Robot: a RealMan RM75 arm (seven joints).
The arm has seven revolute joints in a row. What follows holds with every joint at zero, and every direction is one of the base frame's. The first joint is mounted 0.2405 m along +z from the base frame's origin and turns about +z. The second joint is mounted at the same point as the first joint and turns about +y. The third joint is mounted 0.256 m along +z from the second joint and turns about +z. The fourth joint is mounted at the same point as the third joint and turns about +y. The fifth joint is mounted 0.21 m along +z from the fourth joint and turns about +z. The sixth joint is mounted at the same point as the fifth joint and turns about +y. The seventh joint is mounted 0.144 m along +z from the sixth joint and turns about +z. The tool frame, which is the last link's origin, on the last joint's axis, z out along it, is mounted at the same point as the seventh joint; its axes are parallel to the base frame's.
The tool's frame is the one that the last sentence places.
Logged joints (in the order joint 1, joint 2, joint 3, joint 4, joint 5, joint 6, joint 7), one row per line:
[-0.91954, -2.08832, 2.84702, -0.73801, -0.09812, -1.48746, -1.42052]
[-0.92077, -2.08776, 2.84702, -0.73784, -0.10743, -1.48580, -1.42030]
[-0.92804, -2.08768, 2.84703, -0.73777, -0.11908, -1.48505, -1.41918]
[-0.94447, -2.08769, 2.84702, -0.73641, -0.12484, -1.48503, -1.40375]
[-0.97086, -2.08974, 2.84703, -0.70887, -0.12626, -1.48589, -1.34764]
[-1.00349, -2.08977, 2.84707, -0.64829, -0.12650, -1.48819, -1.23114]
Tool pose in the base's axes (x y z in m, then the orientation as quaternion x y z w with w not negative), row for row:
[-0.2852, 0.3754, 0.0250, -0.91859, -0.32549, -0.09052, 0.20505]
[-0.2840, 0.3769, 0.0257, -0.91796, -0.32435, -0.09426, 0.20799]
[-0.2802, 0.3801, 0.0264, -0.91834, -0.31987, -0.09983, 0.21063]
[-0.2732, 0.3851, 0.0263, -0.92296, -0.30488, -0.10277, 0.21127]
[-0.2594, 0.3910, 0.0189, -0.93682, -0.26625, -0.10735, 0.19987]
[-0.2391, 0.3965, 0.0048, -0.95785, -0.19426, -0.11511, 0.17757]
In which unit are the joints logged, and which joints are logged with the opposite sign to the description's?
The joints are logged in radians. Opposite sign: joint 6.
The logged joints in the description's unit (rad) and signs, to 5 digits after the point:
[-0.91954, -2.08832, 2.84702, -0.73801, -0.09812, 1.48746, -1.42052]
[-0.92077, -2.08776, 2.84702, -0.73784, -0.10743, 1.48580, -1.42030]
[-0.92804, -2.08768, 2.84703, -0.73777, -0.11908, 1.48505, -1.41918]
[-0.94447, -2.08769, 2.84702, -0.73641, -0.12484, 1.48503, -1.40375]
[-0.97086, -2.08974, 2.84703, -0.70887, -0.12626, 1.48589, -1.34764]
[-1.00349, -2.08977, 2.84707, -0.64829, -0.12650, 1.48819, -1.23114]

